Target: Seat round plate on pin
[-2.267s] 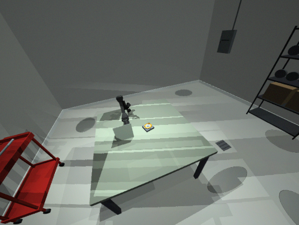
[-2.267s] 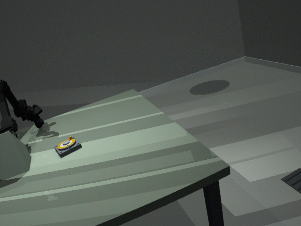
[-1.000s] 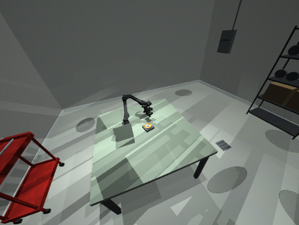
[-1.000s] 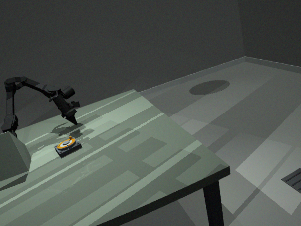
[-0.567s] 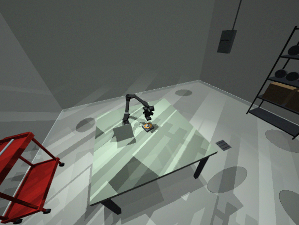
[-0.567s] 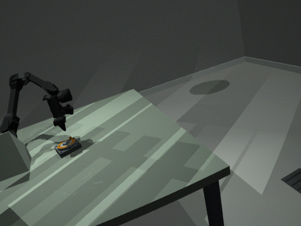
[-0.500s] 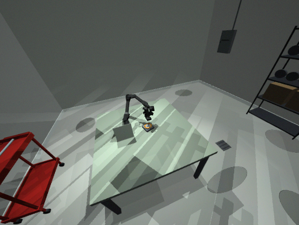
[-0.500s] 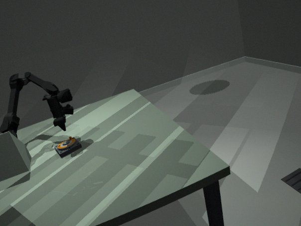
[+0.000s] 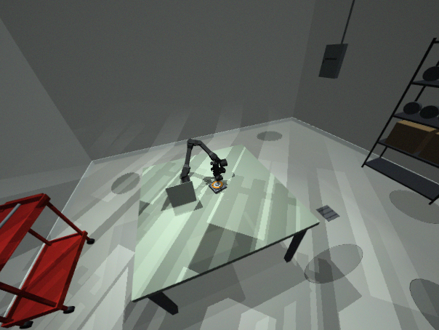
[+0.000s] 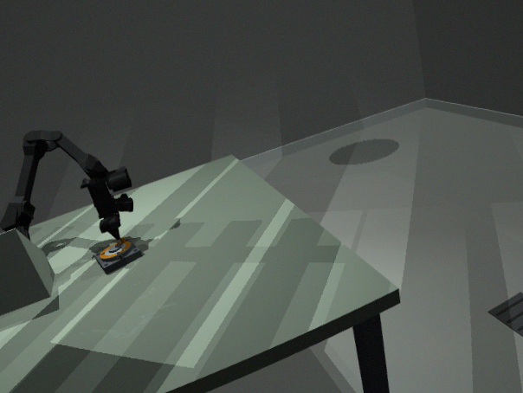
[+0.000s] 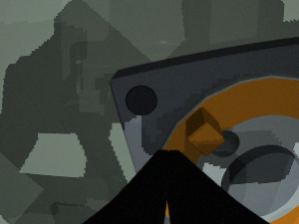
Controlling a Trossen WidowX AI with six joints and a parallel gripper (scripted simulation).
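Now: gripper tip 30 mm to the left of the round plate, 10 mm past it and 10 mm above it. From my gripper tip the other things lie so: dark square base (50 mm to the right, 20 mm below, 20 mm behind).
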